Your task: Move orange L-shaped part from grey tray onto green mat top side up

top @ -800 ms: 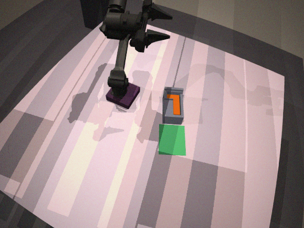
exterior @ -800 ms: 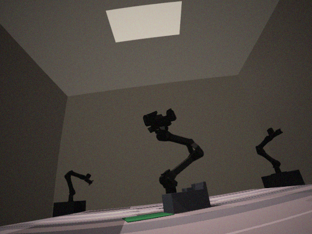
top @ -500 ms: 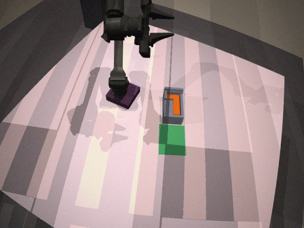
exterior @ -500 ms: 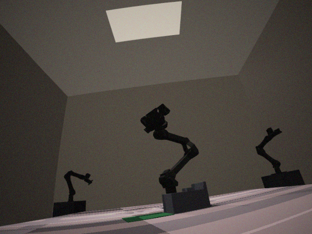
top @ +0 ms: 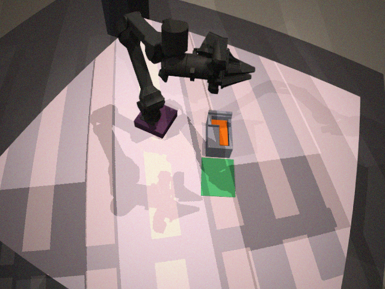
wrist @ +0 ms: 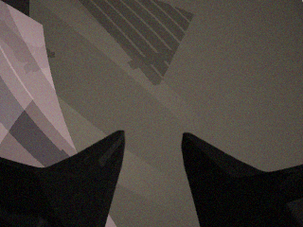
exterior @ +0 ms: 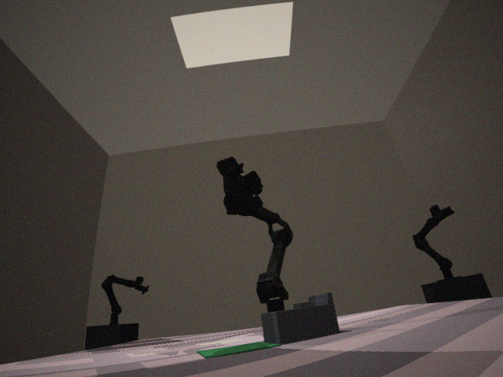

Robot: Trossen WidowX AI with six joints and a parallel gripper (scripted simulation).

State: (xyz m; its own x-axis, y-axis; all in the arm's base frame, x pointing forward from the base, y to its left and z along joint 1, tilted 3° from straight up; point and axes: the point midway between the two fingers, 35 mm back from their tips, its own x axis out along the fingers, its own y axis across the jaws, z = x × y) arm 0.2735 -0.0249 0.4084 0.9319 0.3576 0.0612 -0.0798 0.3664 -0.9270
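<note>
Now: the orange L-shaped part 38 cm below my gripper tip, 9 cm to the left of it and 6 cm behind it.
</note>
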